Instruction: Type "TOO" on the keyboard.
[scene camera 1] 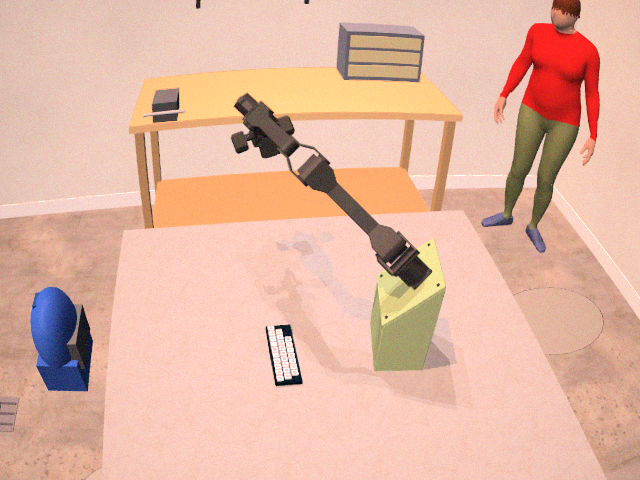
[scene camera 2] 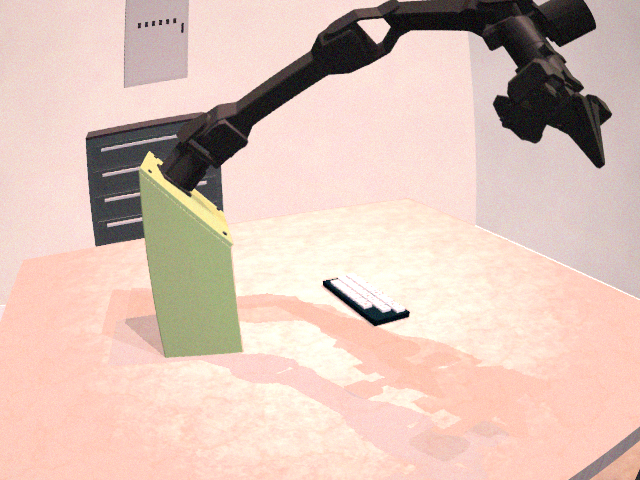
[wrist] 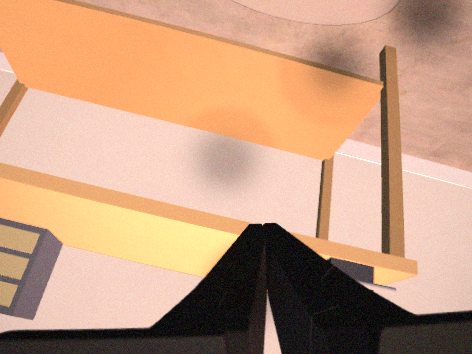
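Where they show: gripper, fingertip midpoint: (scene camera 2: 601, 166) (wrist: 262, 236); arm's base at its link origin: (scene camera 1: 418, 275) (scene camera 2: 172, 180).
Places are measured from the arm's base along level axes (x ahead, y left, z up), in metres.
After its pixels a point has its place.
A small dark keyboard (scene camera 1: 283, 355) {x 0.316, y -0.113, z -0.255 m} (scene camera 2: 366, 300) {x 0.287, y -0.153, z -0.253 m} with white keys lies flat on the pale table (scene camera 1: 196, 423) {x 0.626, y 0.000, z -0.271 m} (scene camera 2: 289, 434) {x -0.073, y -0.359, z -0.270 m}. It does not show in the wrist view. My gripper (scene camera 2: 599, 164) {x 0.129, y -0.653, z 0.082 m} (wrist: 262, 236) {x 0.129, y -0.653, z 0.082 m} is shut, its two black fingertips meeting with nothing between them. In scene camera 2 it hangs high above the table, well apart from the keyboard, with its tips pointing down and outward. In scene camera 1 the gripper's fingertips cannot be made out against the dark wrist. The key letters are too small to read.
The arm stands on a green slanted pedestal (scene camera 1: 404, 330) {x 0.070, y 0.066, z -0.106 m} (scene camera 2: 193, 279) {x -0.030, y -0.098, z -0.136 m} beside the keyboard. A wooden workbench (scene camera 1: 289, 93) (wrist: 150, 230) behind the table bears a drawer box (scene camera 1: 385, 55) (wrist: 37, 280) and a dark block (scene camera 1: 165, 100). A person (scene camera 1: 560, 77) stands at the right, a blue chair (scene camera 1: 54, 325) at the left.
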